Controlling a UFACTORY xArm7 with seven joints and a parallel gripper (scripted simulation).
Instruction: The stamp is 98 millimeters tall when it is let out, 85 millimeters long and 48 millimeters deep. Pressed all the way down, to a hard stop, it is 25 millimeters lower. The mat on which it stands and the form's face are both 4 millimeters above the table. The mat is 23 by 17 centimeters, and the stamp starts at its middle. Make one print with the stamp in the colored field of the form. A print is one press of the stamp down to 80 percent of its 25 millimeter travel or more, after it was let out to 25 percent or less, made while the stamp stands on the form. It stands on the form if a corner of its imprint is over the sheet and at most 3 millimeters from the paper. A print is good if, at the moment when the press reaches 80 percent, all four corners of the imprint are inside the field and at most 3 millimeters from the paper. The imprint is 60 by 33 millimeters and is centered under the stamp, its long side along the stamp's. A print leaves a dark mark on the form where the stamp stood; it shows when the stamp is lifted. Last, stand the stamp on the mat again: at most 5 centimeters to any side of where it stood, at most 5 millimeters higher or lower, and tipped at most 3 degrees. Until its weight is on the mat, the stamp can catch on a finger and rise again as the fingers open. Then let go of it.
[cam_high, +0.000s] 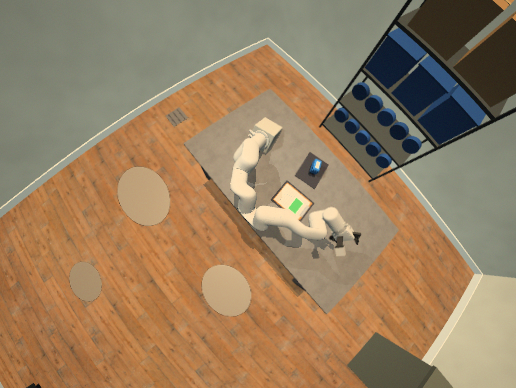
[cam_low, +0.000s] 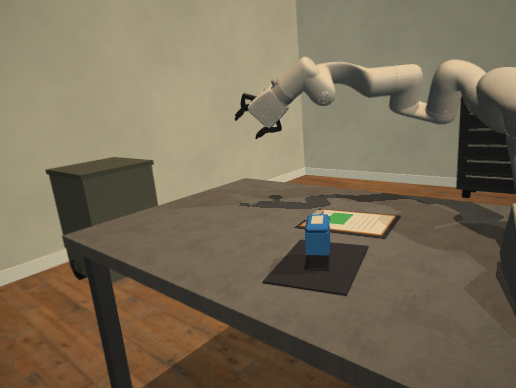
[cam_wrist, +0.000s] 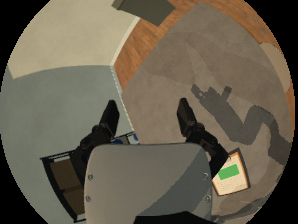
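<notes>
My hand is 38 cm past the blue stamp, 35 cm to the right of it and 22 cm above it. Also, from my hand: form (34 cm behind, 27 cm below, 7 cm to the left); then mat (38 cm behind, 35 cm to the left, 27 cm below).
</notes>
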